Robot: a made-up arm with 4 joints.
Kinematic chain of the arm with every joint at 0, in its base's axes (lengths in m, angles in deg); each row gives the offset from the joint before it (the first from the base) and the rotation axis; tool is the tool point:
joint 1: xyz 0 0 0.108 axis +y
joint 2: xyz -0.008 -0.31 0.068 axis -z
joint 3: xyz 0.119 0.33 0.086 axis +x
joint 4: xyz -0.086 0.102 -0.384 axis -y
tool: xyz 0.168 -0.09 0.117
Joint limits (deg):
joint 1: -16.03..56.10
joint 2: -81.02..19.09
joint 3: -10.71..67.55
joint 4: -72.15..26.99
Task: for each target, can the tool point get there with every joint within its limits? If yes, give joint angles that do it. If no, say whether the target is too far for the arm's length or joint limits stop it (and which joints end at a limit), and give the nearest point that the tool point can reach.
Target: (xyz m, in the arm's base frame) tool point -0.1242 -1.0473 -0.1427
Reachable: no: joint limits stop it (at a limit: joint 1, joint 2, joint 3) | nearest point -0.1129 -0.1412 -0.3002 | short by 0.920 m
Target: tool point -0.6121 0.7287 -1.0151
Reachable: no: too far | nearest point -0.3868 0.2236 -0.2312 | short by 0.959 m
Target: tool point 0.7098 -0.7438 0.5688
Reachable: no: joint limits stop it (at a limit: joint 1, joint 2, joint 3) | nearest point 0.3223 -0.1121 0.0501 | short by 0.905 m
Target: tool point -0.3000 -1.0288 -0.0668
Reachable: no: joint limits stop it (at a limit: joint 1, joint 2, joint 3, joint 4) | nearest point -0.2635 -0.1345 -0.0178 | short by 0.896 m
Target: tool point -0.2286 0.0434 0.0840
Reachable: yes | joints 32.46 -59.68 -2.92 -9.63
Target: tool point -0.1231 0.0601 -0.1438
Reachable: yes | joints -1.70 -55.74 -4.61 -40.00
